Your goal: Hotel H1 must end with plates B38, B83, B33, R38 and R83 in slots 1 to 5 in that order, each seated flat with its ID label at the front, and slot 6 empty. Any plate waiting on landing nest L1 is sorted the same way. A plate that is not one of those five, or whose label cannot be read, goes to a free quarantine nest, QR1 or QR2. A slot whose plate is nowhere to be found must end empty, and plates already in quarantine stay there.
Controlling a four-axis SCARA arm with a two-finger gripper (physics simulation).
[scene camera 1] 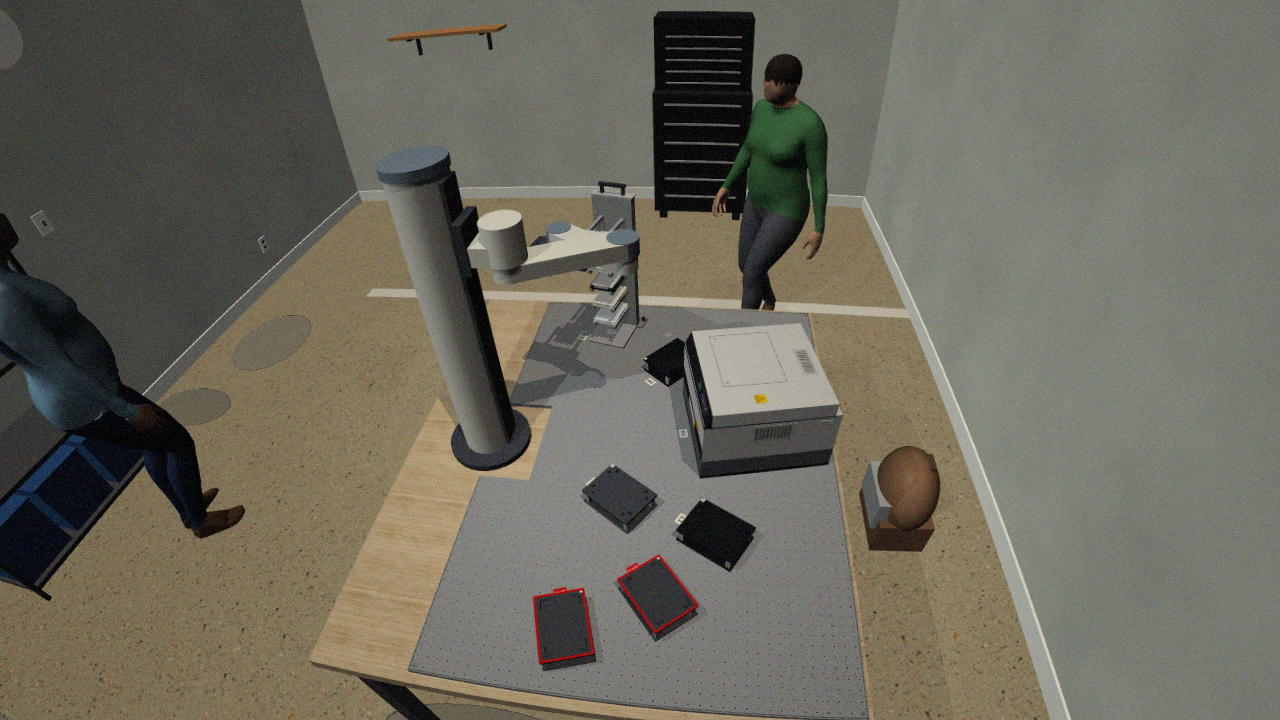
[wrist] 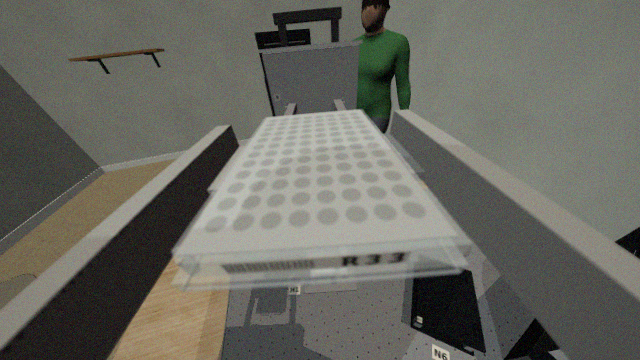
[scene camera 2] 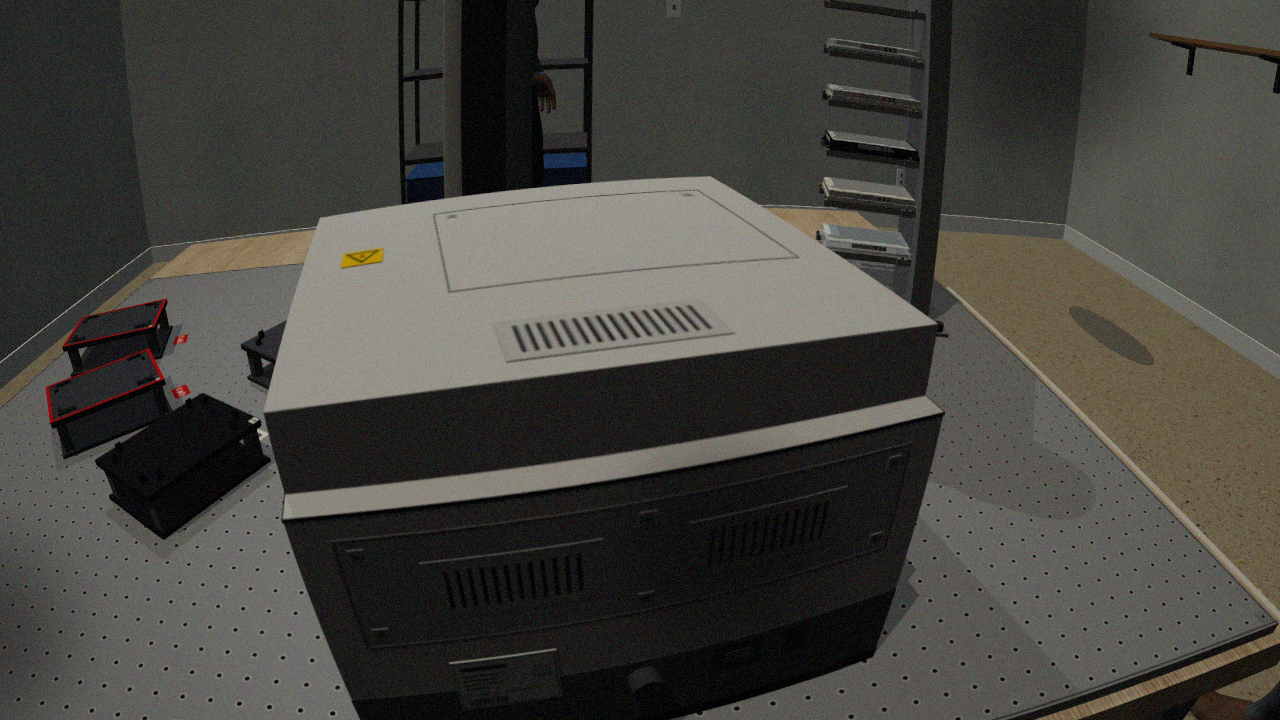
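My gripper [wrist: 313,132] is shut on plate R33 [wrist: 320,175], a white plate with round wells under a clear lid. Its label R33 faces the wrist camera. The plate is level in the air, in front of hotel H1 [wrist: 310,75] [scene camera 1: 631,291] [scene camera 2: 930,161] and apart from it. In scene camera 1 the gripper is mostly hidden by the arm. In scene camera 2 several plates sit one above another in the hotel, one of them dark [scene camera 2: 870,145]; their labels are unreadable. The shelf above them [scene camera 2: 872,8] shows no plate. Two red-rimmed nests [scene camera 1: 563,626] [scene camera 1: 657,594] show no plate on top.
A large white instrument [scene camera 1: 760,385] [scene camera 2: 572,295] stands at the right of the table. Black nest N6 [wrist: 447,310] [scene camera 1: 665,361] is near the hotel. A dark nest [scene camera 1: 619,495] and a black nest [scene camera 1: 716,533] stand nearer the front. A person in green [scene camera 1: 780,152] [wrist: 390,65] is behind the table.
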